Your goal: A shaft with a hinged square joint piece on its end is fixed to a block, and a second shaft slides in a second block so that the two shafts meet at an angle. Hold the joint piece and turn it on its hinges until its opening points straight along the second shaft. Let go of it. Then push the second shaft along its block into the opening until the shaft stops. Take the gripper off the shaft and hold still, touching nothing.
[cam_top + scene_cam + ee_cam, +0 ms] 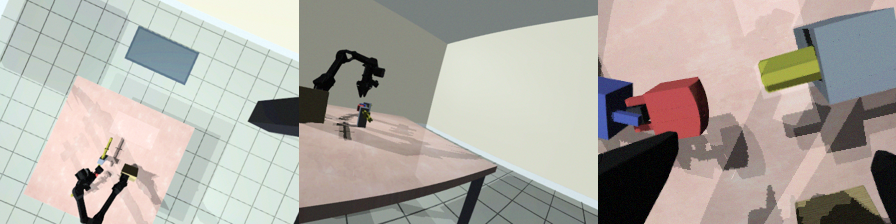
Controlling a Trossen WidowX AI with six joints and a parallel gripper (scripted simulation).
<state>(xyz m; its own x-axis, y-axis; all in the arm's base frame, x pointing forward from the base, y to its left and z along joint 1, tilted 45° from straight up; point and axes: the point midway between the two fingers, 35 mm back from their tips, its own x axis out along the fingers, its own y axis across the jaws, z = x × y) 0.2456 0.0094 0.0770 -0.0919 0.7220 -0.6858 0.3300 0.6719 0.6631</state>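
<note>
Right now the red joint piece is 80 mm to the left of my gripper tip, 80 mm below it and 10 mm ahead of it.
</note>
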